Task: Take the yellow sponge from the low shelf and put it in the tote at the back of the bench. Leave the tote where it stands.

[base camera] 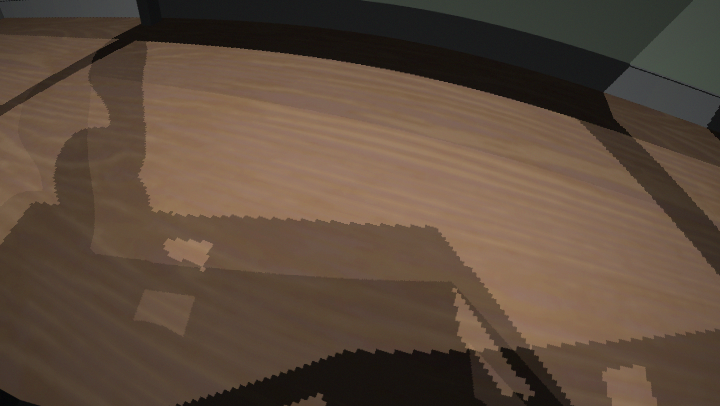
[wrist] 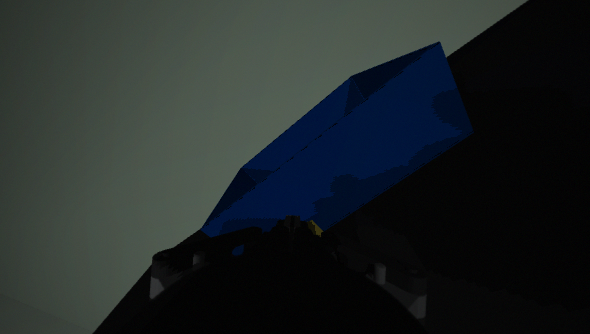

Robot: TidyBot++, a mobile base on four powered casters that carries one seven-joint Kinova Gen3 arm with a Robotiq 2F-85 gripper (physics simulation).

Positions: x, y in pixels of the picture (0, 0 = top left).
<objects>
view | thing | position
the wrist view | gripper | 292, 225
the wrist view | blue tote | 381, 125
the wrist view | dark bench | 491, 221
</objects>
